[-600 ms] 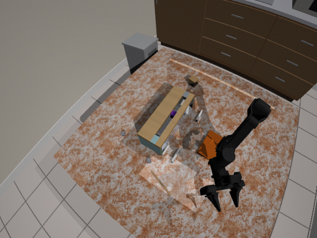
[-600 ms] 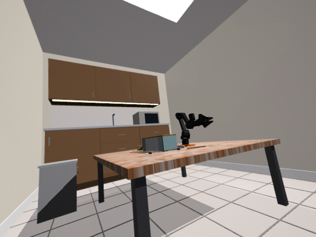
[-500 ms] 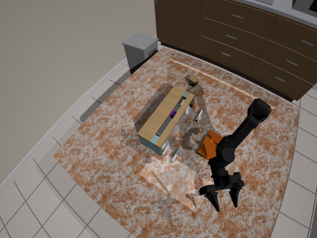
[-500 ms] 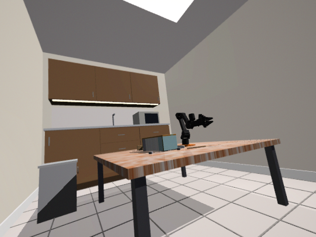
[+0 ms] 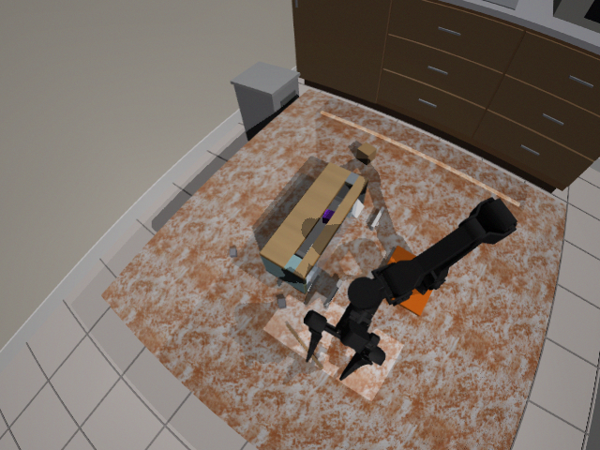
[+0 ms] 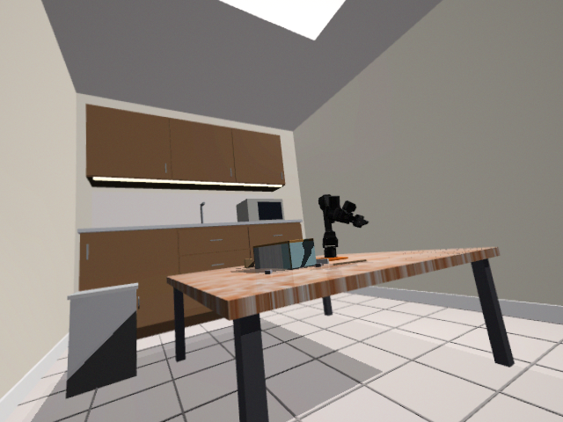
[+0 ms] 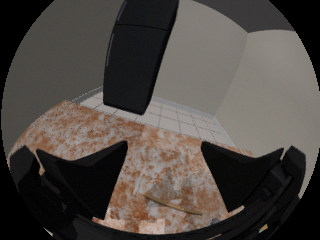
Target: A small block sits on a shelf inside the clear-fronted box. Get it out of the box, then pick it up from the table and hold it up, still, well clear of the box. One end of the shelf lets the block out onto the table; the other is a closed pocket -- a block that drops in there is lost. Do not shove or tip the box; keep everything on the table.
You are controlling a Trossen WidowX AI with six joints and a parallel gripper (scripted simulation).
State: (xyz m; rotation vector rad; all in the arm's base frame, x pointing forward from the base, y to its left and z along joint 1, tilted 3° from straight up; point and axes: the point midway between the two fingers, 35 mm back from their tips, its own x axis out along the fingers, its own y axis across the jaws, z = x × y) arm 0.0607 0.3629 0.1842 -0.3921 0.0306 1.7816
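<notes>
Now: gripper tip 270 mm short of the box, 320 mm to the left of it and 120 mm above it. Round my gripper tip: thin stick 90 mm ahead, 20 mm to the right, 180 mm below; then purple block 290 mm ahead, 340 mm to the right, 100 mm below; then tan cube 400 mm ahead, 690 mm to the right, 160 mm below.
</notes>
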